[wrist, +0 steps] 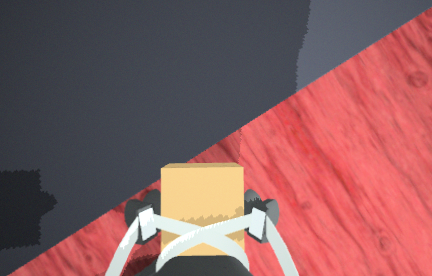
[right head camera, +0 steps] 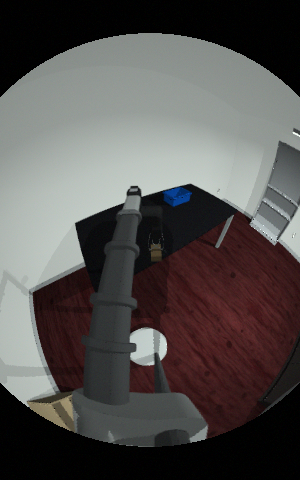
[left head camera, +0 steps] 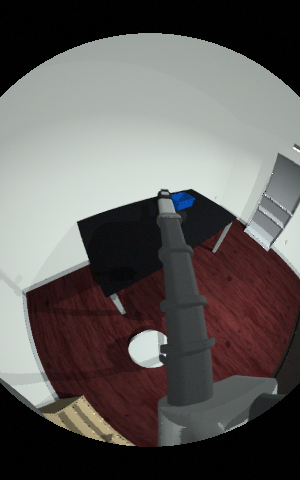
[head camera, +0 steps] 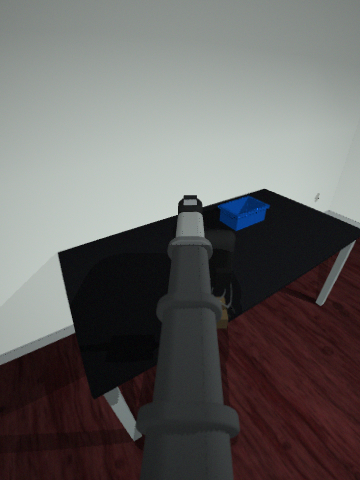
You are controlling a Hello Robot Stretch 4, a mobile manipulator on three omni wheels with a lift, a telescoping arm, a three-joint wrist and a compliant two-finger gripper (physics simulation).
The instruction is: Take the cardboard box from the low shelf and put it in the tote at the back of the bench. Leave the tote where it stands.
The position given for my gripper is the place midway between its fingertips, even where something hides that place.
Note:
I see my gripper [wrist: 202,206], a cardboard box [wrist: 202,194], a blue tote [head camera: 238,214] and a black bench [head camera: 113,285].
The black bench shows as well in the wrist view [wrist: 102,102], in the right head camera view [right head camera: 181,224] and in the left head camera view [left head camera: 122,243]. The wrist view misses the blue tote: it is out of frame.

